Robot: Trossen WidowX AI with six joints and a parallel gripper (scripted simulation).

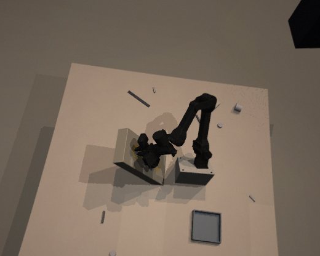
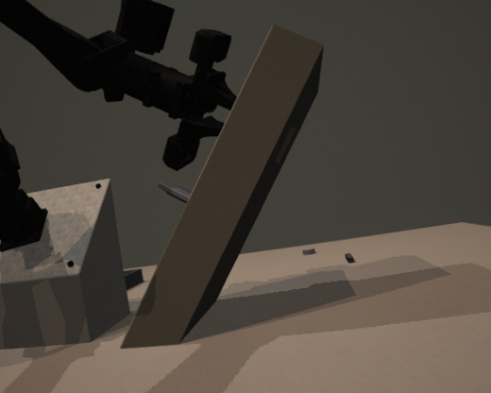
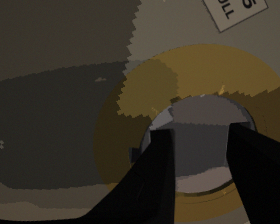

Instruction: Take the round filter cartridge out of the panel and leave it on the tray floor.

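My gripper tip is 90 mm past the grey shelf, 10 mm to the right of it and 90 mm above it. From my gripper tip the other things lie so: round filter cartridge 10 mm ahead, 10 mm below; then grey framed tray 380 mm behind, 350 mm to the left, 230 mm below; then service panel 40 mm behind, 10 mm to the left, 80 mm below.
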